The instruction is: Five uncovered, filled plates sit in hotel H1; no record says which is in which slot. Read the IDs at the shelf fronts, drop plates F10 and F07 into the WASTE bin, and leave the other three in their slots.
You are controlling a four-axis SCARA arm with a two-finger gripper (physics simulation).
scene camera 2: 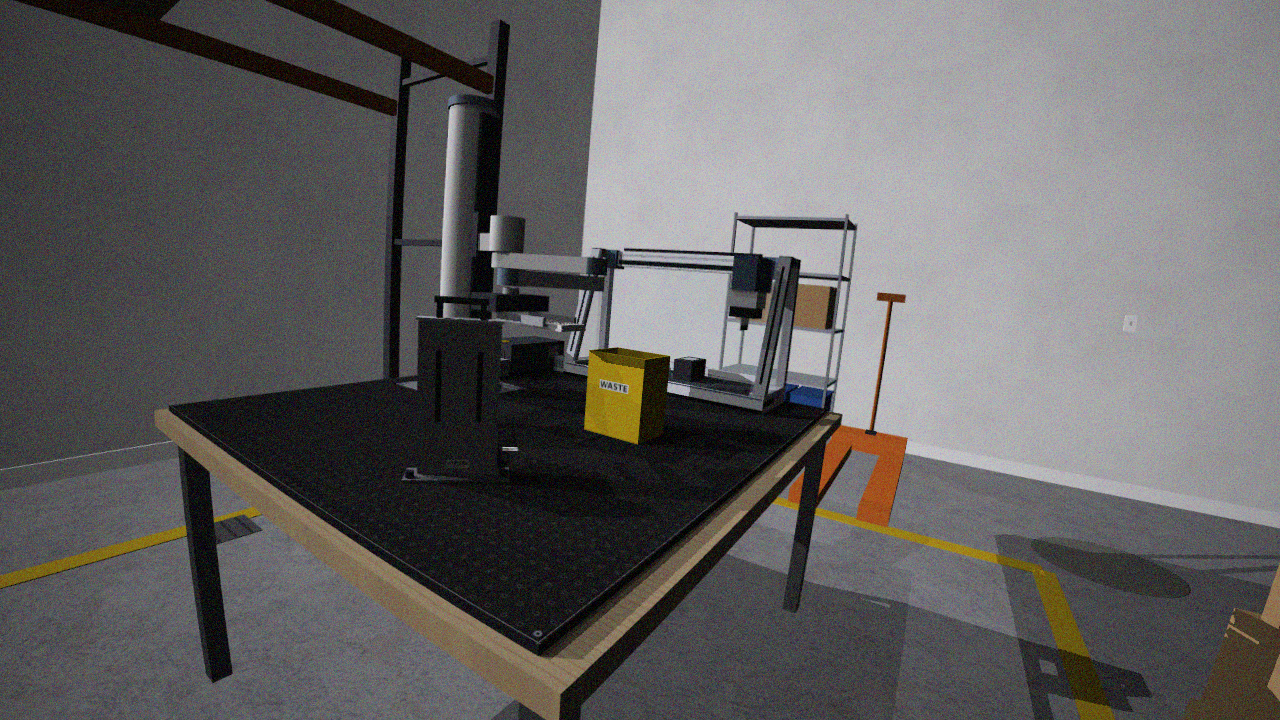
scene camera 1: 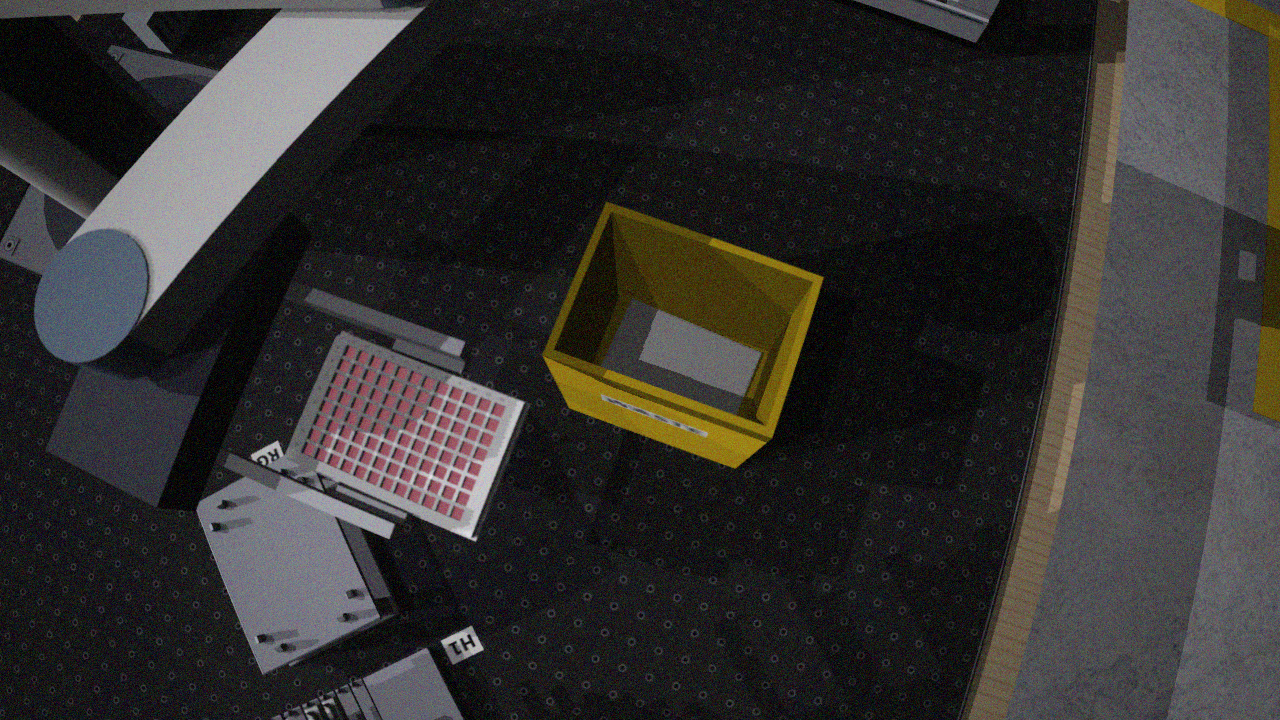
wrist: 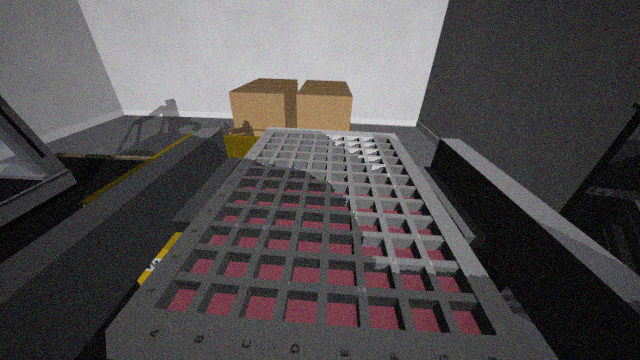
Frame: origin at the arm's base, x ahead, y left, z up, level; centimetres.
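Where they show: gripper, fingertip midpoint: (scene camera 2: 560, 321) (scene camera 1: 431, 441) (wrist: 329, 152).
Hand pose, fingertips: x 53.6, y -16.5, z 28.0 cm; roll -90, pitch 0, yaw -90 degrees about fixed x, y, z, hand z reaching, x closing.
Things, the pixels of their top centre, and the offset from my fingertips. "*": a spot on its surface instead.
- plate, top centre: (wrist: 328, 181) (scene camera 1: 400, 430) (scene camera 2: 553, 322) dz -0.3, dx -2.1, dy +0.0 cm
- yellow WASTE bin, top centre: (scene camera 1: 686, 314) (wrist: 200, 160) (scene camera 2: 630, 353) dz -6.8, dx +11.0, dy +13.9 cm
- H1 label, surface spot: (scene camera 1: 462, 644) * dz -26.7, dx +1.0, dy -15.3 cm
My gripper (scene camera 1: 429, 438) (wrist: 329, 152) is shut on a plate (scene camera 1: 407, 420) (wrist: 315, 227) with red-filled wells, its two fingers along the long sides. The plate is level, above the table, to the left of the bin in scene camera 1. Its front ID does not show. The yellow WASTE bin (scene camera 1: 662, 429) (scene camera 2: 626, 398) is open at the top; a yellow part of the bin (wrist: 236, 146) shows past the plate in the wrist view. Hotel H1 (scene camera 1: 416, 685) (scene camera 2: 459, 385) is partly cut off in scene camera 1 and turned back-on in scene camera 2, so its slots and IDs are hidden.
A grey pegged stand (scene camera 1: 290, 573) lies beside the lower finger, near the H1 label (scene camera 1: 462, 644). The arm link (scene camera 1: 241, 152) reaches in from upper left. A gantry frame (scene camera 2: 783, 331) stands at the table's far end. Cardboard boxes (wrist: 262, 107) are beyond the table.
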